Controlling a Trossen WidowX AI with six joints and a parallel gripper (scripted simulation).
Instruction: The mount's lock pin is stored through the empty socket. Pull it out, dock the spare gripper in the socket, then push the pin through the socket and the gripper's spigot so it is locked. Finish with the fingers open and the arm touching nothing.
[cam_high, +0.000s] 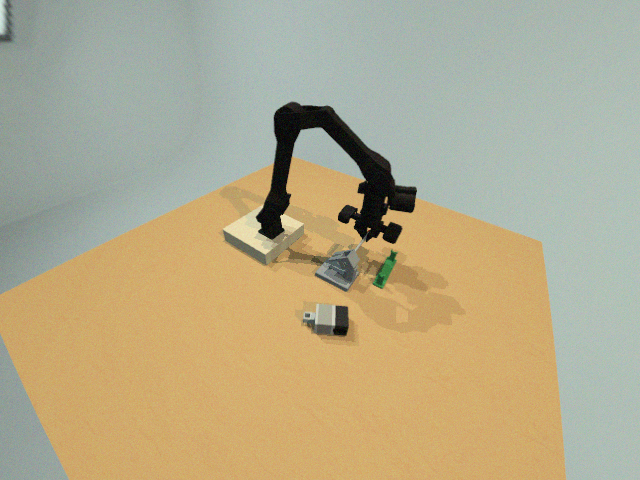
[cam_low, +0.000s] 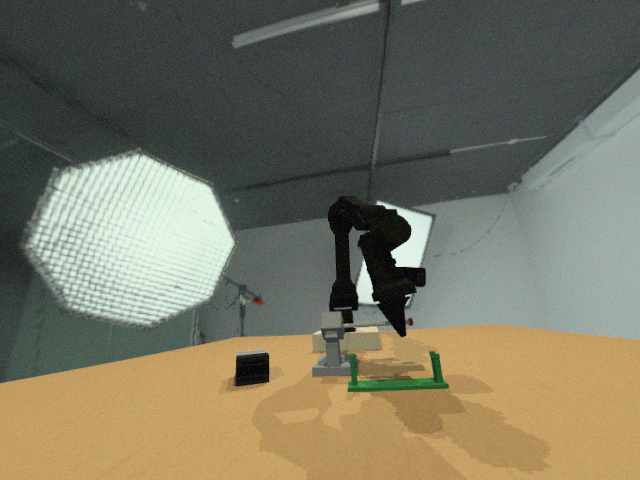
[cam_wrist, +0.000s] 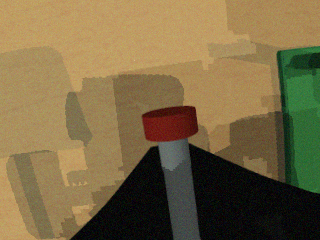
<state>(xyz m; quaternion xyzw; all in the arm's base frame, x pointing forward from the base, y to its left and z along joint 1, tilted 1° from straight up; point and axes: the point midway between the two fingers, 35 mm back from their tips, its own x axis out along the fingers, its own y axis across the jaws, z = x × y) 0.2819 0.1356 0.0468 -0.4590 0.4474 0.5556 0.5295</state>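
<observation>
The green rack is 10 cm ahead of my gripper tip, 3 cm to the right of it and 3 cm below it. From my gripper tip the other things lie so: spare gripper (29 cm to the right, 4 cm below, 4 cm ahead); grey mount (13 cm to the right, 1 cm below, 1 cm behind).
</observation>
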